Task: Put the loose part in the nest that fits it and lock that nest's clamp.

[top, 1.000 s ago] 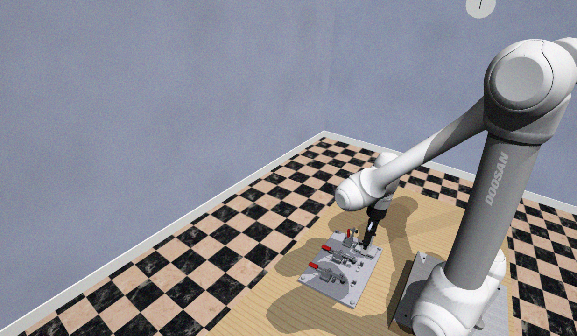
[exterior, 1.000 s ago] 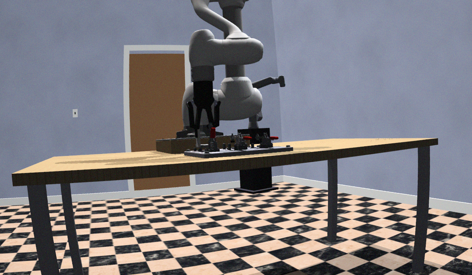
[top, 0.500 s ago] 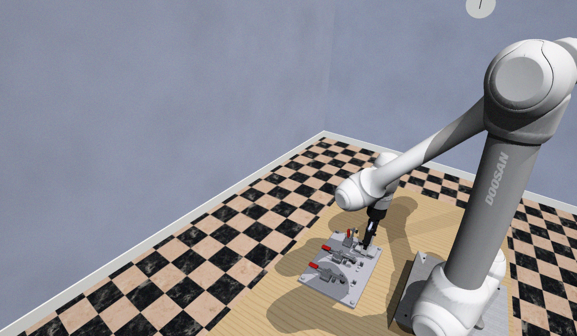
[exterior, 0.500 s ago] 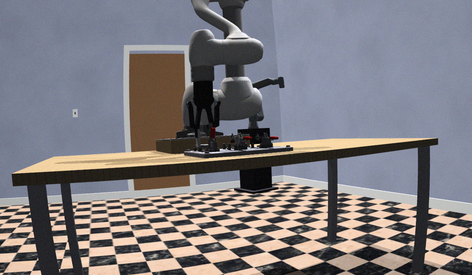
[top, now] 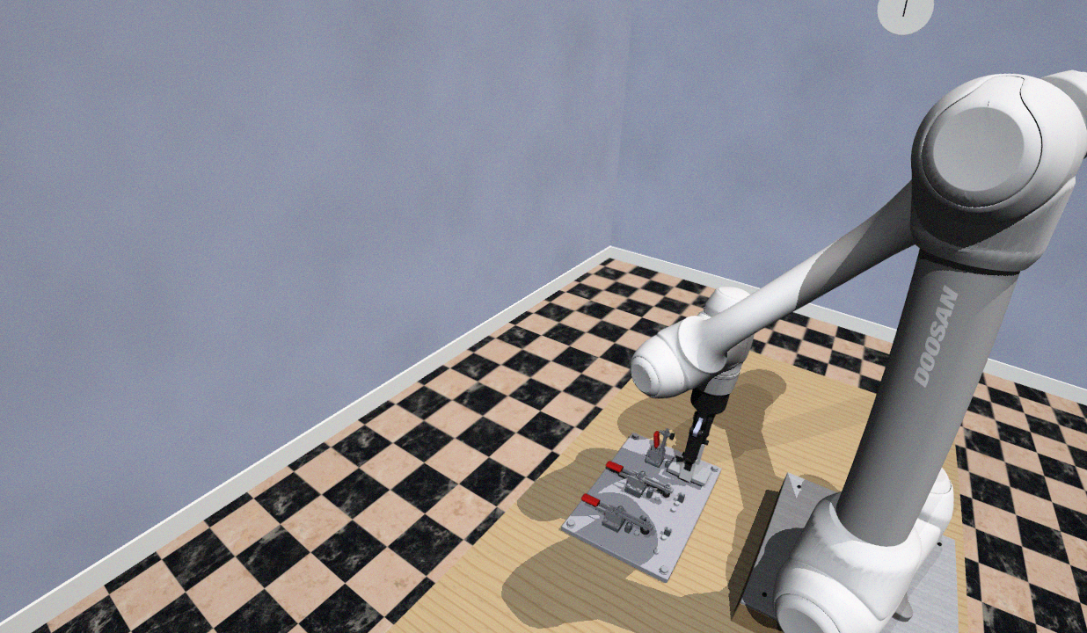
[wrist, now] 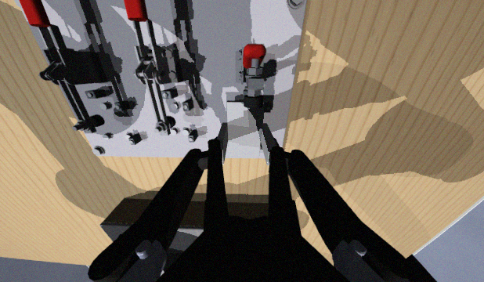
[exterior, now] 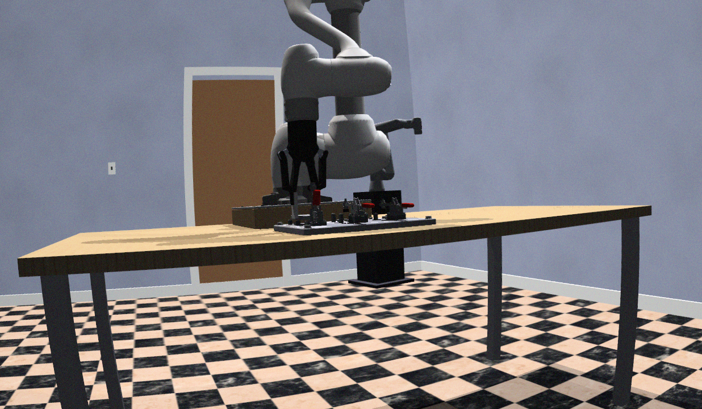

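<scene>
Right now my hand is 30 mm above the flat grey part. The rest, counted from my hand: grey fixture plate: 100 mm to the left, 70 mm ahead, 60 mm below.
</scene>
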